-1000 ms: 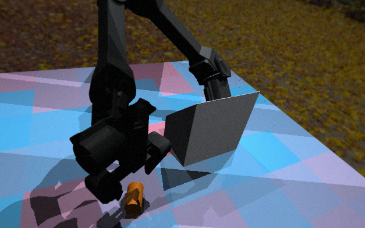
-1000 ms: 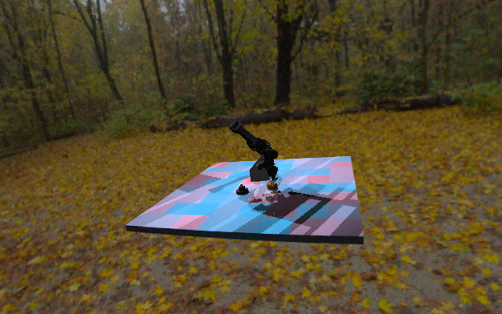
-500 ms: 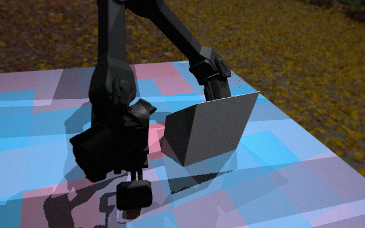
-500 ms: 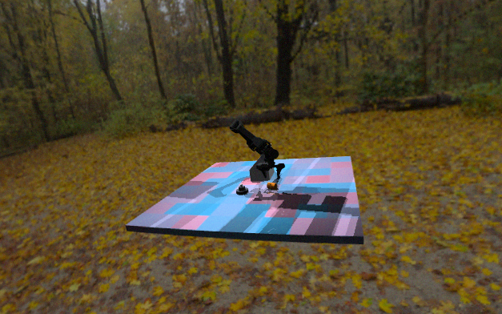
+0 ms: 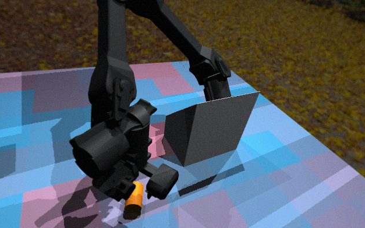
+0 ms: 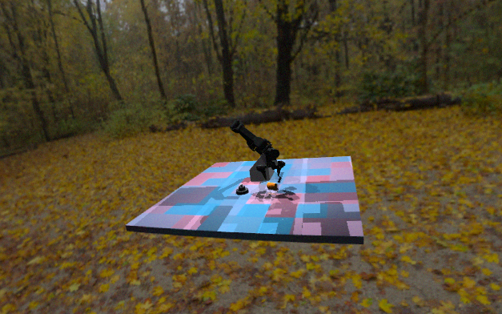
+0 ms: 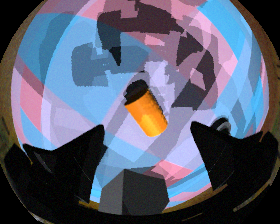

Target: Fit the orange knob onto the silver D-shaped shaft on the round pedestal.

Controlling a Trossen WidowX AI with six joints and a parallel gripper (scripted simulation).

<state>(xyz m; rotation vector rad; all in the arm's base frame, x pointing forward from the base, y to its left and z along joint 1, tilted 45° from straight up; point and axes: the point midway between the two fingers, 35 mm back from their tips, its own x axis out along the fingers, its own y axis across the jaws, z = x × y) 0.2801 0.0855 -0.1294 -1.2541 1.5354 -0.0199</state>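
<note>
The orange knob is 6 cm below my gripper tip. Round my gripper tip: round pedestal (8 cm ahead, 20 cm to the right, 5 cm below).
</note>
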